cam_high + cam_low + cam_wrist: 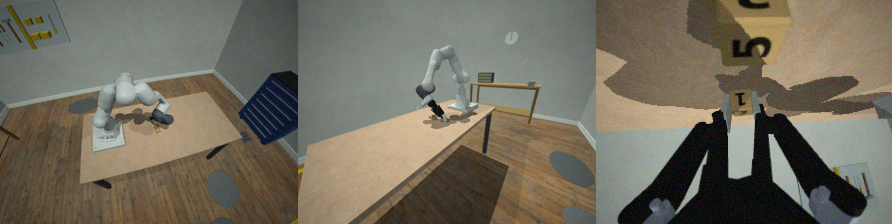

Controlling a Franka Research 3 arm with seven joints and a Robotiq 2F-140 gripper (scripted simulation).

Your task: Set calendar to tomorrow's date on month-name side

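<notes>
The wooden digit cube is 10 mm behind my hand, 20 mm to the left of it and 20 mm below it. The rest, counted from my hand: wooden tray: 20 mm ahead, 140 mm to the right, 20 mm below.
</notes>
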